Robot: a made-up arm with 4 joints. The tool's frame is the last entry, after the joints. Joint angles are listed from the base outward. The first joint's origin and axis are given. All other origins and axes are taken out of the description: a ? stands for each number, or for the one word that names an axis. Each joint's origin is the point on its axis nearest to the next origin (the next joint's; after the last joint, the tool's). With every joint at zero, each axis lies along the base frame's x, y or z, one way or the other. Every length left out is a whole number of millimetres.
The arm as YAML. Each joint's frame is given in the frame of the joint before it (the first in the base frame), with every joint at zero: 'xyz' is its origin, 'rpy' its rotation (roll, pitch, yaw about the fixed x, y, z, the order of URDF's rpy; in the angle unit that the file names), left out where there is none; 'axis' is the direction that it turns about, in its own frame. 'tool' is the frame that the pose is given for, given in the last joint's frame.
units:
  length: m
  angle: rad
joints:
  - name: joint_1
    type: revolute
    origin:
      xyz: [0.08, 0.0, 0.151]
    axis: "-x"
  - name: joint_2
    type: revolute
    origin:
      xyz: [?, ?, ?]
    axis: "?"
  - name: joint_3
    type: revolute
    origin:
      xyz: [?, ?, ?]
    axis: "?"
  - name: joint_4
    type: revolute
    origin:
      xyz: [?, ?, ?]
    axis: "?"
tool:
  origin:
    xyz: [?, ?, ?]
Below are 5 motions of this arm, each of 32 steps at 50 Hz.
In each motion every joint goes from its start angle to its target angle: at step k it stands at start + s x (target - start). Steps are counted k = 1, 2, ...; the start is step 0. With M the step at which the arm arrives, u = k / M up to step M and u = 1 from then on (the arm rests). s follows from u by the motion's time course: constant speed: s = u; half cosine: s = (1 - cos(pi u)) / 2; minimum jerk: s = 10 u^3 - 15 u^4 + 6 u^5.
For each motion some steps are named. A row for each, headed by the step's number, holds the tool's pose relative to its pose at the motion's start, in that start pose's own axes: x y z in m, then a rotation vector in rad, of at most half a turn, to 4 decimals.
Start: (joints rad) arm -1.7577 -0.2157 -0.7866 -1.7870
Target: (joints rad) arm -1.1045 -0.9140 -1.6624 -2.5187
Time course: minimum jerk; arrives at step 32
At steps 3, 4, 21, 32:
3: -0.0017 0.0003 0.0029 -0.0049 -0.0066 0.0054
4: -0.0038 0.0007 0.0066 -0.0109 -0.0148 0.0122
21: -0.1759 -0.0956 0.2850 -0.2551 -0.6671 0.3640
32: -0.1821 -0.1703 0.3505 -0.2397 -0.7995 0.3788

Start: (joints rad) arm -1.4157 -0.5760 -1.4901 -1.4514
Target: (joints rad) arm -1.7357 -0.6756 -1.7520 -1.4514
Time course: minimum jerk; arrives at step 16
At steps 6, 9, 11, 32:
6: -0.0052 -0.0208 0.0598 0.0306 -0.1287 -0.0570
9: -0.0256 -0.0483 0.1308 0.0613 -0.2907 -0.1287
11: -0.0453 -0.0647 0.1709 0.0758 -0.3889 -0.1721
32: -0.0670 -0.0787 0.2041 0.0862 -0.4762 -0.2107

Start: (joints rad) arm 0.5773 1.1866 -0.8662 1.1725
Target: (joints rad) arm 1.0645 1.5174 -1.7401 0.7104
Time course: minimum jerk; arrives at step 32
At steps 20, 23, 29, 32:
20: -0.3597 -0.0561 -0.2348 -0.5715 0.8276 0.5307
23: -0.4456 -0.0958 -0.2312 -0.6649 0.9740 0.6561
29: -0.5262 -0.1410 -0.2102 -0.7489 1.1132 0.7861
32: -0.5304 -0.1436 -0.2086 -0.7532 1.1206 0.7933

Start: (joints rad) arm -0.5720 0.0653 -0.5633 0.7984
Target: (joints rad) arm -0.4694 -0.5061 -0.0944 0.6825
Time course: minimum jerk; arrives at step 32
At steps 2, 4, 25, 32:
2: 0.0000 -0.0005 0.0002 0.0002 0.0001 -0.0016
4: 0.0003 -0.0036 0.0013 0.0016 0.0007 -0.0114
25: -0.0729 -0.2337 0.0487 -0.0115 0.0925 -0.6875
32: -0.0874 -0.2516 0.0519 -0.0212 0.1045 -0.7433

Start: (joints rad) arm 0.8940 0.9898 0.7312 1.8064
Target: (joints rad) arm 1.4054 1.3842 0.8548 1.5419
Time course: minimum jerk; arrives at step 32
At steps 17, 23, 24, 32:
17: 0.0438 0.0971 -0.1454 -0.0886 0.2238 0.2141
23: 0.0457 0.1424 -0.2311 -0.1131 0.3418 0.3210
24: 0.0450 0.1474 -0.2414 -0.1149 0.3556 0.3331
32: 0.0416 0.1612 -0.2712 -0.1191 0.3955 0.3673

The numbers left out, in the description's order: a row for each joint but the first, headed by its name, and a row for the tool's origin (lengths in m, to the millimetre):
joint_2: xyz 0.0 -0.247 -0.006, axis -y
joint_3: xyz -0.206 0.0 -0.152, axis -z
joint_4: xyz 0.521 0.118 0.0, axis +x
tool: xyz 0.0 0.069 -0.06

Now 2 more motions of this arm.
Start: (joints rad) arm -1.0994 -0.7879 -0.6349 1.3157
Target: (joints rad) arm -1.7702 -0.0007 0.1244 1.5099
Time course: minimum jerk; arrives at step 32
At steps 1, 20, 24, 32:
1: 0.0001 0.0000 0.0001 0.0000 -0.0001 0.0002
20: 0.0609 0.1244 0.2840 0.3419 -0.4105 0.6134
24: 0.0490 0.1367 0.3579 0.4972 -0.5122 0.7488
32: 0.0388 0.1352 0.4018 0.6034 -0.5730 0.8253

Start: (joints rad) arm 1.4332 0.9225 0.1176 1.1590
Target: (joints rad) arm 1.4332 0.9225 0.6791 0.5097
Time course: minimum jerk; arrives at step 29
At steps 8, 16, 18, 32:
8: 0.0137 -0.0212 0.0303 -0.0861 -0.0669 -0.0327
16: 0.0398 -0.1009 0.1459 -0.3835 -0.2770 -0.1917
18: 0.0404 -0.1228 0.1780 -0.4596 -0.3250 -0.2444
32: 0.0305 -0.1741 0.2539 -0.6319 -0.4232 -0.3837

